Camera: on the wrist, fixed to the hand. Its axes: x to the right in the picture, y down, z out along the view.
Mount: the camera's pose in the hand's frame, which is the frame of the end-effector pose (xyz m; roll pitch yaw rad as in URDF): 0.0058 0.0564 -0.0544 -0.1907 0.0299 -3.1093
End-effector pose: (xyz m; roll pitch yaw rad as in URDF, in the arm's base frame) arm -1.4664 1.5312 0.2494 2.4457 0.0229 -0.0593
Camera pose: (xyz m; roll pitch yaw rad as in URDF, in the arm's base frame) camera -1.4593 1.5224 0.3272 -2.6358 -0.0251 3.0383
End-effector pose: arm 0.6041 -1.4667 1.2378 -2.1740 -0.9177 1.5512
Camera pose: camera 0.6812 -1.4523 1.2329 1.9905 0.8741 -1.5806
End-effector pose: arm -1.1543 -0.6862 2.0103 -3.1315 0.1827 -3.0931
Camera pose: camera -1.1725 -0.6301 2.0622 2.9467 -0.2128 0.0158
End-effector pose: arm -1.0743 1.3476 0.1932 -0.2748 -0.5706 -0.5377
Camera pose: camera -1.0185 1.3603 0.1394 0.1095 0.5901 2.6511
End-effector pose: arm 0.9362 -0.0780 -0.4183 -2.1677 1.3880 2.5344
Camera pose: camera 0.9921 -0.0234 -0.4269 1.9297 -1.4314 -0.5598
